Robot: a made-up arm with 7 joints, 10 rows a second.
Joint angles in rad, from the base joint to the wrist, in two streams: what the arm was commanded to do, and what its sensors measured. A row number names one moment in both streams.
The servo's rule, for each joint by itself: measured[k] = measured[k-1] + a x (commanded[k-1-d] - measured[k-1]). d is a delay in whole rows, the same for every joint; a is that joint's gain. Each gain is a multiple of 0.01, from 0.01 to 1. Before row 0 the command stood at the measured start. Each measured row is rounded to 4 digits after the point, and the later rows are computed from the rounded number. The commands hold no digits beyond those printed.
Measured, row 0:
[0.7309, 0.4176, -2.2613, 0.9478, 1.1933, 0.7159, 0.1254]
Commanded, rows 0 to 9:
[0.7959, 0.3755, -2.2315, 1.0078, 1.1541, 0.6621, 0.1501]
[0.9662, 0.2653, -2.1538, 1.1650, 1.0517, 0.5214, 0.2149]
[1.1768, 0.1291, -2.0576, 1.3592, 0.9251, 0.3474, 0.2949]
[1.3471, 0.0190, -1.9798, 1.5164, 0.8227, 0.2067, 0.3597]
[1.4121, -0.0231, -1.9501, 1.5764, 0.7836, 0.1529, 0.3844]
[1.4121, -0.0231, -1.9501, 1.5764, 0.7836, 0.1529, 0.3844]
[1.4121, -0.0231, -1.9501, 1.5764, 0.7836, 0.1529, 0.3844]
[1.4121, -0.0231, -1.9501, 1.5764, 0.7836, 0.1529, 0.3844]
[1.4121, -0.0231, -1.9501, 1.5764, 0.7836, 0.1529, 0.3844]
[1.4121, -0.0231, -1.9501, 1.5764, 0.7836, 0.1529, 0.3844]
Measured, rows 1 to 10:
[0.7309, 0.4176, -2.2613, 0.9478, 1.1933, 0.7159, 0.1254]
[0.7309, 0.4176, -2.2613, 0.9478, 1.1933, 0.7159, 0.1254]
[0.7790, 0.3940, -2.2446, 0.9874, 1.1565, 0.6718, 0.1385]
[0.9175, 0.3219, -2.1938, 1.1046, 1.0580, 0.5485, 0.1790]
[1.1094, 0.2139, -2.1175, 1.2726, 0.9331, 0.3836, 0.2404]
[1.2853, 0.1048, -2.0404, 1.4335, 0.8293, 0.2385, 0.3036]
[1.3791, 0.0332, -1.9898, 1.5278, 0.7863, 0.1683, 0.3464]
[1.4035, 0.0017, -1.9676, 1.5599, 0.7838, 0.1557, 0.3665]
[1.4099, -0.0122, -1.9578, 1.5708, 0.7836, 0.1534, 0.3760]
[1.4115, -0.0183, -1.9535, 1.5745, 0.7836, 0.1530, 0.3805]
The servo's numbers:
d 2
a 0.74 0.56 0.56 0.66 0.94 0.82 0.53

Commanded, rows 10 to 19:
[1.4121, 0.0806, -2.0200, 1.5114, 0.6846, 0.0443, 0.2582]
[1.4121, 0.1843, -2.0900, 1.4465, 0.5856, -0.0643, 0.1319]
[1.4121, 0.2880, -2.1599, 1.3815, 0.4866, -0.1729, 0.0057]
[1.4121, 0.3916, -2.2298, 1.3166, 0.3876, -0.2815, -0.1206]
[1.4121, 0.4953, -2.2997, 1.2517, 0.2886, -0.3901, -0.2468]
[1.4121, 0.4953, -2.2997, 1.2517, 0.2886, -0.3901, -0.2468]
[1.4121, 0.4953, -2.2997, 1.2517, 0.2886, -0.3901, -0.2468]
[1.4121, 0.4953, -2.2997, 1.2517, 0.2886, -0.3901, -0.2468]
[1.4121, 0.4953, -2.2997, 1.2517, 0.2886, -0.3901, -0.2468]
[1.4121, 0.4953, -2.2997, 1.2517, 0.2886, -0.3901, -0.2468]
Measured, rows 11 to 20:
[1.4119, -0.0210, -1.9516, 1.5758, 0.7836, 0.1529, 0.3826]
[1.4120, -0.0222, -1.9508, 1.5762, 0.7836, 0.1529, 0.3836]
[1.4121, 0.0354, -1.9896, 1.5334, 0.6905, 0.0638, 0.3171]
[1.4121, 0.1188, -2.0458, 1.4760, 0.5919, -0.0412, 0.2189]
[1.4121, 0.2136, -2.1097, 1.4136, 0.4929, -0.1492, 0.1059]
[1.4121, 0.3133, -2.1770, 1.3496, 0.3939, -0.2577, -0.0141]
[1.4121, 0.4152, -2.2457, 1.2850, 0.2949, -0.3663, -0.1374]
[1.4121, 0.4601, -2.2759, 1.2630, 0.2890, -0.3858, -0.1954]
[1.4121, 0.4798, -2.2892, 1.2555, 0.2886, -0.3893, -0.2226]
[1.4121, 0.4885, -2.2951, 1.2530, 0.2886, -0.3900, -0.2354]

